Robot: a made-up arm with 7 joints. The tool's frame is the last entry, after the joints. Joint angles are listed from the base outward. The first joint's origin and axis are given. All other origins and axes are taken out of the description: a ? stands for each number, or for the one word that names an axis. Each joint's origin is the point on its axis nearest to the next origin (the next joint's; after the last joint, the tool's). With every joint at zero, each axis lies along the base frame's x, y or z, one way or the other. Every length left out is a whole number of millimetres.
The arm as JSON. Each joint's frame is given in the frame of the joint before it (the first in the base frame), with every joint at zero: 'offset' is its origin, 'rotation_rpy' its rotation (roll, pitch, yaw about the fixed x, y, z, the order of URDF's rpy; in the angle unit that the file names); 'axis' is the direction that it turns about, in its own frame. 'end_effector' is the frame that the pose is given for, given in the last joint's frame.
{
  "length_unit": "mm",
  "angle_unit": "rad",
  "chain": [
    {
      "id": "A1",
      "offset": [
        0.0,
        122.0,
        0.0
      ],
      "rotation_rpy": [
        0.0,
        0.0,
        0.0
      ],
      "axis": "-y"
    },
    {
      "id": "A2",
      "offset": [
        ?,
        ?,
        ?
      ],
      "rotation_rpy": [
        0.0,
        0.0,
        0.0
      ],
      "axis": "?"
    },
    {
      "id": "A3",
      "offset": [
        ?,
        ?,
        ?
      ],
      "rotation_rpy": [
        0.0,
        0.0,
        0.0
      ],
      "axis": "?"
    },
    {
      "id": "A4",
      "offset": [
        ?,
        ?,
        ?
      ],
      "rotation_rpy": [
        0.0,
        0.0,
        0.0
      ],
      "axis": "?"
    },
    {
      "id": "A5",
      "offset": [
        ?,
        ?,
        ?
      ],
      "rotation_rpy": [
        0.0,
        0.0,
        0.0
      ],
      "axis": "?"
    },
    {
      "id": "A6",
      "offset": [
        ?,
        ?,
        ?
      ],
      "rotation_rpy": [
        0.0,
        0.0,
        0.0
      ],
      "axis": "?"
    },
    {
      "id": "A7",
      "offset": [
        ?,
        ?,
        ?
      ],
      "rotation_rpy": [
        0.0,
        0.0,
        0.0
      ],
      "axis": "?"
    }
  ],
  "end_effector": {
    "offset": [
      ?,
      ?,
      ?
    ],
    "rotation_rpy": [
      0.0,
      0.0,
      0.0
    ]
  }
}
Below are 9 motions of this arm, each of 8 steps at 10 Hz.
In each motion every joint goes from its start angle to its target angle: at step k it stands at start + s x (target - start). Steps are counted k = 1, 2, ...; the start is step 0. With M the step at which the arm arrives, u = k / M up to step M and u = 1 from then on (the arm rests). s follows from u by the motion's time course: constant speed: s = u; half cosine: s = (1 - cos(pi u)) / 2; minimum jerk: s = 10 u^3 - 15 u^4 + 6 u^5.
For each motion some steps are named. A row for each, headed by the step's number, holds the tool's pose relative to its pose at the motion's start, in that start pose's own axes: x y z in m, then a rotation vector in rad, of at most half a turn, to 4 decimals.
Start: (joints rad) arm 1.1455 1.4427 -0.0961 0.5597 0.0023 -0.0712 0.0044
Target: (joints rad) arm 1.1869 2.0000 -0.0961 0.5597 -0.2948 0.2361 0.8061
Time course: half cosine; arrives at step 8
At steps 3, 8:
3: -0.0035 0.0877 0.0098 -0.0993 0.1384 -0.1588
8: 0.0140 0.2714 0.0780 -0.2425 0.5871 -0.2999

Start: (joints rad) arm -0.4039 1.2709 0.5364 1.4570 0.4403 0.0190 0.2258
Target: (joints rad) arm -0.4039 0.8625 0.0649 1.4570 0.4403 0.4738 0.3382
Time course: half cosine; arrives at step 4
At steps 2, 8:
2: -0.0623 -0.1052 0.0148 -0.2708 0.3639 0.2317
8: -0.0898 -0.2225 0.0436 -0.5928 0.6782 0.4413

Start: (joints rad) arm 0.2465 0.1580 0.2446 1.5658 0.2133 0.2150 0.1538
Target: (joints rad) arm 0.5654 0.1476 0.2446 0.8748 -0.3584 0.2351 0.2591
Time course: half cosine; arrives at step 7
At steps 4, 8:
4: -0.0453 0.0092 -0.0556 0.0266 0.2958 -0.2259
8: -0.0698 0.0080 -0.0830 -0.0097 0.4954 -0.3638

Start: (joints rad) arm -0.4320 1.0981 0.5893 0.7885 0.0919 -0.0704 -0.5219
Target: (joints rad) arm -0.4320 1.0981 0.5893 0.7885 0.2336 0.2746 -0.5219
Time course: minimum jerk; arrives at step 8
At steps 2, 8:
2: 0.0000 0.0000 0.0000 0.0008 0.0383 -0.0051
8: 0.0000 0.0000 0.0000 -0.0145 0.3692 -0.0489

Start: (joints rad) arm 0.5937 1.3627 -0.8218 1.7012 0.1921 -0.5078 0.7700
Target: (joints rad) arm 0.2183 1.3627 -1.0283 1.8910 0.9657 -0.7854 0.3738
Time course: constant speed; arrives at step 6
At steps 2, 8:
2: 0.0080 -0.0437 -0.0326 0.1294 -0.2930 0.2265
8: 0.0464 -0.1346 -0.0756 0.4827 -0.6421 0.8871

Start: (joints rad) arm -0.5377 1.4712 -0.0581 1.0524 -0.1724 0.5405 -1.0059
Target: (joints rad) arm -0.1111 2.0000 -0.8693 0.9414 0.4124 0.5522 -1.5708
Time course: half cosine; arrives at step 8
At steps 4, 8:
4: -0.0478 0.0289 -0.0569 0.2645 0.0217 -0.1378
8: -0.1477 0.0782 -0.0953 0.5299 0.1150 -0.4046

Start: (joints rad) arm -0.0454 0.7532 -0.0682 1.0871 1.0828 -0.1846 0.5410
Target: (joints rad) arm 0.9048 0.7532 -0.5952 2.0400 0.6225 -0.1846 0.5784
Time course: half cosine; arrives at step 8
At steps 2, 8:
2: 0.0394 -0.0413 -0.0539 -0.2130 -0.1015 -0.0989
8: 0.2561 -0.3255 -0.0762 -1.2348 -0.8051 -0.9588

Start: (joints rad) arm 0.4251 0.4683 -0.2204 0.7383 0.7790 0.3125 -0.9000
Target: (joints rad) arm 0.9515 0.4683 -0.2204 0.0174 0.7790 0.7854 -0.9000
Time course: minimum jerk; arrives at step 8
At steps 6, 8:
6: 0.0888 0.0032 -0.0342 0.1686 0.5099 -0.1911
8: 0.0974 0.0055 -0.0343 0.1725 0.5772 -0.2107

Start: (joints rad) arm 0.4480 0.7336 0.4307 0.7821 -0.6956 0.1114 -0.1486
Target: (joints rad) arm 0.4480 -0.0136 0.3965 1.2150 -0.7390 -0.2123 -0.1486
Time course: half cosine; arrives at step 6
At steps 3, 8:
3: 0.0943 -0.1009 0.0783 -0.1407 -0.3172 0.2792
8: 0.1913 -0.1441 0.1775 -0.1990 -0.5764 0.6229

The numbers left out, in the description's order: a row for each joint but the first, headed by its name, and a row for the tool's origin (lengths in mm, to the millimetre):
A2: xyz 0.0 0.0 0.0, axis +x
A3: xyz 0.0 0.0 -285.0, axis +z
A4: xyz 0.0 0.0 0.0, axis -y
A5: xyz 0.0 0.0 -258.0, axis +z
A6: xyz 0.0 0.0 0.0, axis +y
A7: xyz 0.0 0.0 0.0, axis -x
tool: xyz 0.0 0.0 0.0

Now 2 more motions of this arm.
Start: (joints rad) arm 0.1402 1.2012 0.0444 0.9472 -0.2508 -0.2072 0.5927
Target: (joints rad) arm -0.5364 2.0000 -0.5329 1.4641 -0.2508 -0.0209 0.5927
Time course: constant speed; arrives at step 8
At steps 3, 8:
3: 0.0208 0.0096 0.0236 -0.2962 0.1611 -0.4269
8: 0.0552 -0.0284 0.0498 -0.9144 0.3490 -1.0615

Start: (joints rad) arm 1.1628 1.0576 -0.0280 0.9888 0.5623 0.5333 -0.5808
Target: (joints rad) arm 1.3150 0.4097 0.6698 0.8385 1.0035 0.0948 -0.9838
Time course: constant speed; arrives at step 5
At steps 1, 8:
1: -0.0086 -0.0193 0.0020 -0.0005 0.0779 0.2938
8: -0.0735 -0.1265 0.0408 0.1873 0.8072 1.2870

